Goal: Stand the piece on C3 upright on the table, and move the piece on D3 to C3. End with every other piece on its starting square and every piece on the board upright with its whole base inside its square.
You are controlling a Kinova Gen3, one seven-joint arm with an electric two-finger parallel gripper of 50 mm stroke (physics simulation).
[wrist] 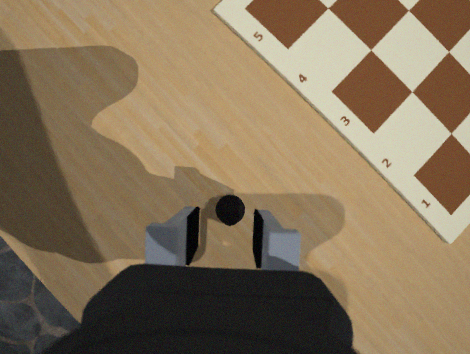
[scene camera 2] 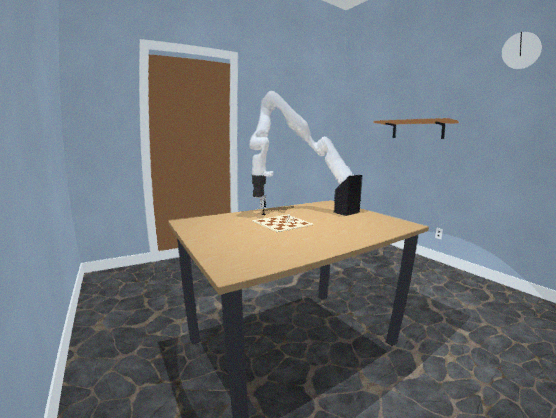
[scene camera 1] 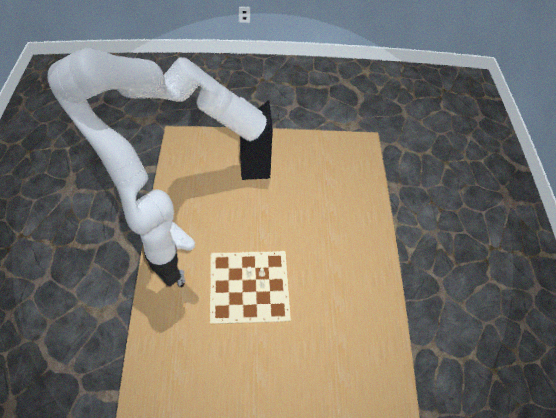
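Where they show: gripper, fingertip midpoint: (wrist: 226,228) (scene camera 2: 262,207) (scene camera 1: 177,278); arm's base, link origin: (scene camera 2: 347,182) (scene camera 1: 255,127).
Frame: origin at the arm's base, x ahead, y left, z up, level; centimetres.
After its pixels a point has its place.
A black piece (wrist: 230,210) {x 43.1, y -21.3, z -15.2 cm} shows as a round top between the fingertips in the wrist view, seemingly upright on the table left of the board; the gripper hides it in scene camera 1. My gripper (scene camera 1: 182,280) {x 43.5, y -22.0, z -14.2 cm} (scene camera 2: 263,209) {x 43.5, y -22.0, z -14.2 cm} (wrist: 226,228) {x 43.5, y -22.0, z -14.2 cm} is low over it and open, with a gap on each side. On the board (scene camera 1: 212,295) {x 47.1, y -12.5, z -17.7 cm} (scene camera 2: 279,230) {x 53.3, y 8.2, z -17.7 cm} (wrist: 367,145) {x 46.5, y -12.5, z -17.6 cm}, a pale piece (scene camera 1: 262,284) {x 44.8, y 1.5, z -15.6 cm} is on D3. A second pale piece (scene camera 1: 249,273) {x 41.0, y -2.1, z -16.2 cm} is on C4 and a third pale piece (scene camera 1: 262,272) {x 40.7, y 1.6, z -16.4 cm} is on D4. C3 is bare.
The wooden table (scene camera 1: 330,210) {x 18.3, y 23.6, z -18.2 cm} (scene camera 2: 300,250) {x 59.6, y 30.8, z -18.3 cm} carries the arm's black base (scene camera 1: 256,157) {x 5.6, y 0.3, z -7.4 cm} (scene camera 2: 347,195) {x 5.3, y 5.0, z -6.6 cm} at the back. The table's left edge is close behind my gripper. The board's A side faces my gripper.
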